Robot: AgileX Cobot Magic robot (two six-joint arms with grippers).
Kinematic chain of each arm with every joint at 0, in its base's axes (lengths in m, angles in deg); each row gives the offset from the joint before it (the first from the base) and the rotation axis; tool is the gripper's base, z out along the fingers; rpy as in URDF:
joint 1: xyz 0 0 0.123 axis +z
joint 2: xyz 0 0 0 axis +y
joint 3: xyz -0.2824 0 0.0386 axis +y
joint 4: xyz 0.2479 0 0.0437 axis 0.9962 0 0.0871
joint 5: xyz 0 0 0 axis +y
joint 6: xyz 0.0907 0 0.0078 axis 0.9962 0 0.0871
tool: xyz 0 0 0 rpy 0 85 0
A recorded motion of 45 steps. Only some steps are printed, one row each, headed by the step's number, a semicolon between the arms.
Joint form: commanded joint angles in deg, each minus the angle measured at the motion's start. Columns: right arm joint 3, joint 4, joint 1, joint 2, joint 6, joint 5; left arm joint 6, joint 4, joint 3, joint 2, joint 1, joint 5.
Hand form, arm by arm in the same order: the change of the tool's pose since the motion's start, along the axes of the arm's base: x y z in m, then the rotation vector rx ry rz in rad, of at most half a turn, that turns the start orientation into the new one. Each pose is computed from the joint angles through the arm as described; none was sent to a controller.
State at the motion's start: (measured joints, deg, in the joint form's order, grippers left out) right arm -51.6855 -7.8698 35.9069 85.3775 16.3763 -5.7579; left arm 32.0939 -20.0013 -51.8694 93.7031 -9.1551 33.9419
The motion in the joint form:
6: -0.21 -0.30 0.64 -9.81 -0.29 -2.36; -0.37 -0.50 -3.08 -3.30 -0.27 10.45
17: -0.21 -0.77 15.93 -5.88 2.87 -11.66; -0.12 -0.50 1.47 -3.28 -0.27 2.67
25: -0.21 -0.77 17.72 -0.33 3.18 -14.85; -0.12 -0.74 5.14 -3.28 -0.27 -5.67
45: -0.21 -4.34 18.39 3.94 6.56 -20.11; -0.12 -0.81 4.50 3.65 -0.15 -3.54
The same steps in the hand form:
6: -0.0258 -0.0138 0.0589 0.1216 -0.1784 0.0200; -0.0097 -0.0048 0.0265 -0.0338 0.0675 -0.0464
17: -0.0739 0.0572 0.0522 0.2486 -0.1872 0.2957; -0.0135 -0.0008 0.0095 -0.0150 0.0152 -0.0107
25: -0.0714 0.0785 0.0255 0.2293 -0.1461 0.3317; -0.0147 0.0031 -0.0022 0.0003 -0.0608 0.0323
45: -0.0699 0.0935 0.0079 0.2506 -0.1398 0.3797; -0.0099 0.0019 -0.0356 0.0163 0.0832 0.0249

